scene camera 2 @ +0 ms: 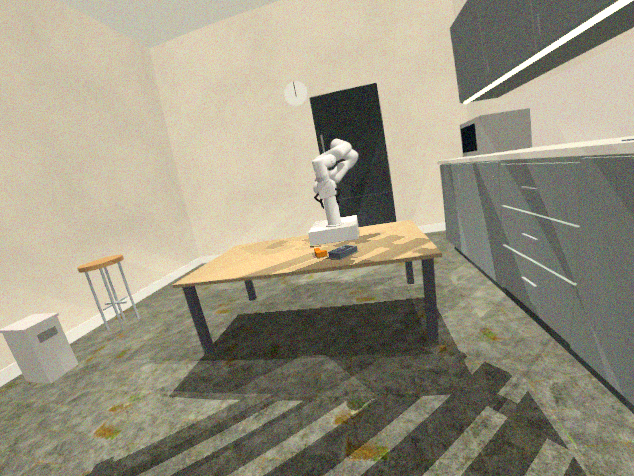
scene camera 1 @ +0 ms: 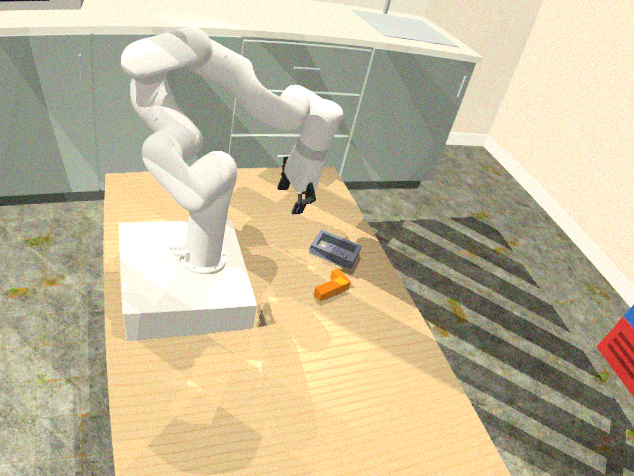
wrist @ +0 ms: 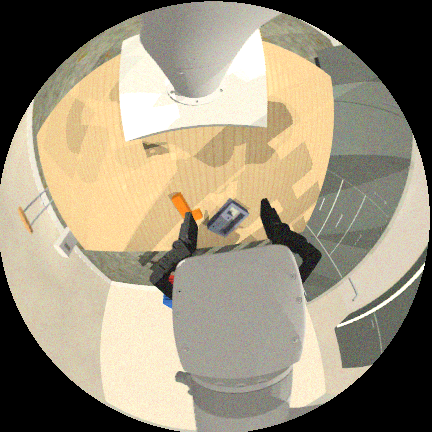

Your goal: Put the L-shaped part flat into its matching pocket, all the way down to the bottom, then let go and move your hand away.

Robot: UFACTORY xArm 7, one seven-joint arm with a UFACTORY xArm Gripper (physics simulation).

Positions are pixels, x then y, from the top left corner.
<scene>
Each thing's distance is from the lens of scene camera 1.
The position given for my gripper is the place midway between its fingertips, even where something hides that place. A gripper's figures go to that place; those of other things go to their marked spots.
my gripper (scene camera 1: 289,201): 1.27 m
pocket block (scene camera 1: 332,248): 1.50 m
</scene>
